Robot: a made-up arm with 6 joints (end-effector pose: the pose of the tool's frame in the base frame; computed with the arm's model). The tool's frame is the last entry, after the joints.
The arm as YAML. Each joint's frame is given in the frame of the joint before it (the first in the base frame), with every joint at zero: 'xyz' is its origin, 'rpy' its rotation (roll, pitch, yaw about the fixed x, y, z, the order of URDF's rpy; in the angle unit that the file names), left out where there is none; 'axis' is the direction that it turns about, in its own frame. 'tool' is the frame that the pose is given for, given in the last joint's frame.
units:
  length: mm
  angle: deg
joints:
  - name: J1
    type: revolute
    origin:
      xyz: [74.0, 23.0, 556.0]
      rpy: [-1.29, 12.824, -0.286]
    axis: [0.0, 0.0, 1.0]
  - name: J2
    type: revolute
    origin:
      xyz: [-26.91, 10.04, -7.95]
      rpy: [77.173, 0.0, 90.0]
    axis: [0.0, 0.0, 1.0]
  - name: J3
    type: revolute
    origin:
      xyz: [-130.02, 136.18, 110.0]
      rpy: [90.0, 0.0, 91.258]
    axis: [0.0, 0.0, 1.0]
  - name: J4
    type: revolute
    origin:
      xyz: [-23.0, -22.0, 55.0]
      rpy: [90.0, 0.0, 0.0]
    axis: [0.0, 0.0, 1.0]
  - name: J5
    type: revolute
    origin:
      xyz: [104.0, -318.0, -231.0]
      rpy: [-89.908, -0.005, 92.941]
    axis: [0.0, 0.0, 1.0]
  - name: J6
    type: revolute
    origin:
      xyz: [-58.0, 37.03, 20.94]
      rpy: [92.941, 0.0, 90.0]
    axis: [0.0, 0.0, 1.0]
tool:
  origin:
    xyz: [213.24, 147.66, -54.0]
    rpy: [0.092, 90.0, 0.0]
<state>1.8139 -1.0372 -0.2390 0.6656 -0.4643 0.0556</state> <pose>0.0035 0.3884 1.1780 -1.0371 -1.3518 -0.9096</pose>
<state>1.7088 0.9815 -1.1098 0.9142 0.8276 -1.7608</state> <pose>0.6794 -0.2699 0.5633 0.7033 0.5700 -1.7407</pose>
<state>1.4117 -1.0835 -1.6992 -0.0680 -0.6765 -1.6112</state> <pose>-0.1345 -0.2649 1.1504 1.3134 -1.3515 1.0675</pose>
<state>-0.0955 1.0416 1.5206 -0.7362 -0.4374 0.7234</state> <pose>-0.2203 0.1236 0.2325 -0.8958 1.3739 1.9098</pose>
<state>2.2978 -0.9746 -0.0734 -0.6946 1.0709 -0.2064</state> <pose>0.3468 0.5894 0.8512 -0.9711 0.4615 -0.1056</pose>
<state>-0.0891 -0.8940 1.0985 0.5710 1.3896 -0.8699</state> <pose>0.6082 -0.1542 1.0841 1.4531 0.7466 2.1226</pose>
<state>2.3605 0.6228 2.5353 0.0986 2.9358 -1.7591</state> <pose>-0.0883 0.2903 0.3702 0.5780 -1.7426 -0.2272</pose>
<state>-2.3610 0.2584 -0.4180 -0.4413 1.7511 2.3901</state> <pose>-0.1556 0.0292 0.7724 1.3020 0.9190 -0.1960</pose>
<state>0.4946 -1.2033 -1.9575 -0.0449 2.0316 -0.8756</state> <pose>0.1441 -0.1628 1.1227 1.3265 0.4928 -0.8907</pose>
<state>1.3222 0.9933 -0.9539 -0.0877 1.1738 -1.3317</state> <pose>0.6702 -0.0471 0.0768 0.3338 1.9323 -1.3709</pose>
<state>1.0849 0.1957 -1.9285 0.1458 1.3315 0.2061</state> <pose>0.7090 -0.2742 0.5856 0.8464 1.5309 -0.1020</pose>
